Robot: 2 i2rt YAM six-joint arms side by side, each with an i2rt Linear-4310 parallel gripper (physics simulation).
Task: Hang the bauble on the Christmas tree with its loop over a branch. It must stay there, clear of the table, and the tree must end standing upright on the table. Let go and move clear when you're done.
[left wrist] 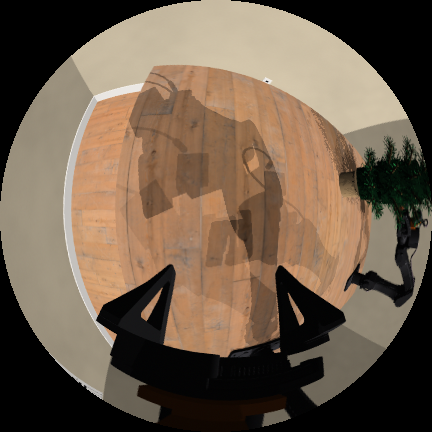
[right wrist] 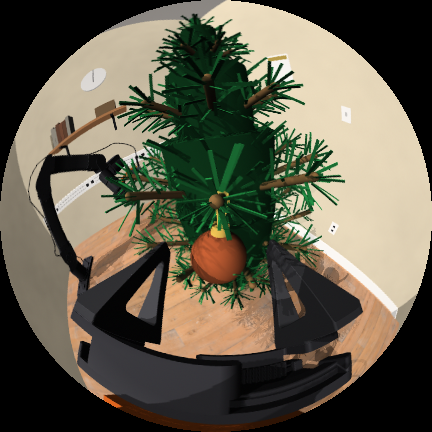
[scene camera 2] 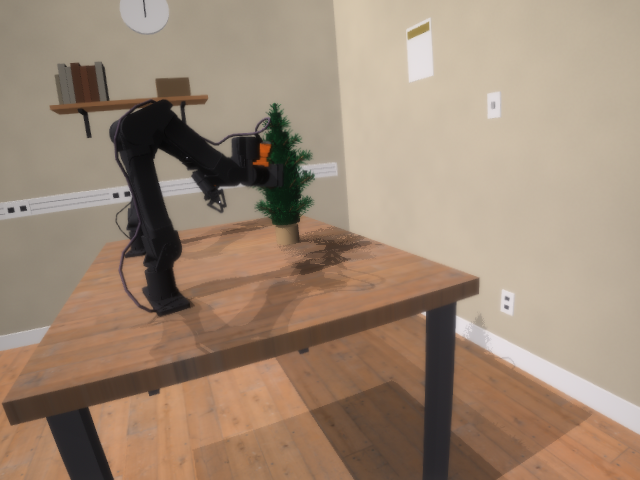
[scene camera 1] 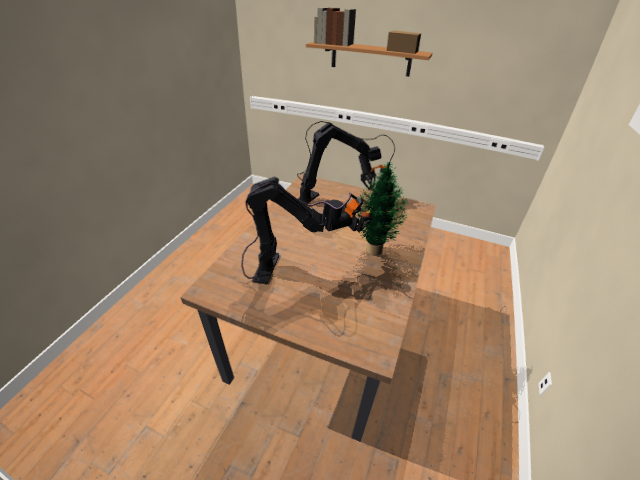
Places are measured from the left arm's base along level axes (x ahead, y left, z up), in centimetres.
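Pixels of known places: left gripper, fingertip midpoint: (left wrist: 224, 271) (right wrist: 135, 203) (scene camera 2: 224, 210); right gripper, fingertip midpoint: (right wrist: 216, 247) (scene camera 2: 271, 175) (scene camera 1: 366, 213); left arm's base, link origin: (left wrist: 258, 348) (right wrist: 84, 276) (scene camera 2: 141, 250) (scene camera 1: 305, 199); right arm's base, link origin: (left wrist: 351, 276) (scene camera 2: 164, 298) (scene camera 1: 266, 267).
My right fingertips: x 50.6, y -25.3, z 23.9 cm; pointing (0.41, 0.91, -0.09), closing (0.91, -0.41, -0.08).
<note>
For each thing: its top centre in the pictures, then the offset to it from my right fingertips. "*": a spot on its surface instead. Level surfaces: height alone.
- orange-brown bauble, top centre: (right wrist: 213, 230) dx +0.1, dy +0.5, dz +1.2 cm
- branch, surface spot: (right wrist: 216, 201) * dx -0.1, dy -2.0, dz +5.1 cm
- Christmas tree, top centre: (scene camera 2: 274, 102) (scene camera 1: 388, 162) dx +3.9, dy +7.0, dz +23.0 cm
- table, surface height: dz -23.9 cm
An orange-brown bauble (right wrist: 219, 257) with a gold cap hangs upright in the right wrist view, its gold loop at a branch (right wrist: 216, 201) whose tip points toward the camera; needles partly hide the loop. The bauble is clear of the table. The Christmas tree (scene camera 1: 381, 211) (scene camera 2: 284, 198) (left wrist: 395, 180) (right wrist: 220, 150) stands upright on the table (scene camera 1: 310, 289) (scene camera 2: 248, 320). My right gripper (right wrist: 216, 247) is open, its fingers apart on both sides of the bauble with gaps. My left gripper (left wrist: 224, 271) (scene camera 1: 367, 181) (scene camera 2: 219, 205) is open and empty, above the table beside the tree.
More branches (right wrist: 290, 180) (right wrist: 155, 195) stick out on both sides of the bauble, near the right fingers. The left arm (right wrist: 47, 200) stands beyond the tree at the left of the right wrist view. A wall shelf (scene camera 1: 367, 50) (scene camera 2: 129, 103) with books is behind the table.
</note>
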